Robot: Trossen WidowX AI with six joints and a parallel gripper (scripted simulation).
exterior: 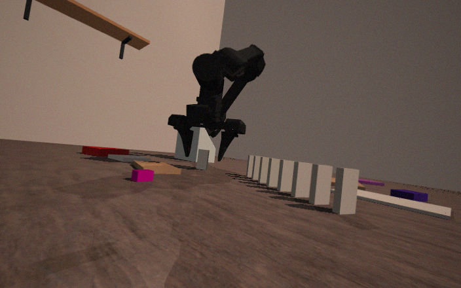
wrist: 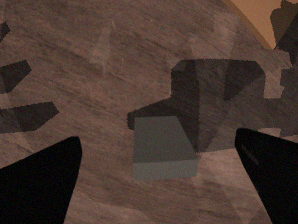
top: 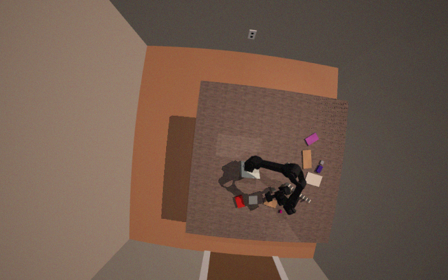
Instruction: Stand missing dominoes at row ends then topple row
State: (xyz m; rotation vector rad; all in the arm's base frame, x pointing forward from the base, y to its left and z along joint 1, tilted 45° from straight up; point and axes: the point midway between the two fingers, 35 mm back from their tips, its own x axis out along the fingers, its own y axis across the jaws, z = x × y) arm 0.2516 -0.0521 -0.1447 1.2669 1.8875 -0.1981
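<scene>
My gripper tip is now 12 cm to the left of the tan slab, 2 cm above it and 1 cm short of it. The rest, counted from my gripper tip: magenta cube: 18 cm to the right, 12 cm ahead, 2 cm below; red block: 24 cm behind, 16 cm to the right, 2 cm below; white tile: 14 cm behind, 13 cm to the right, 2 cm below.
</scene>
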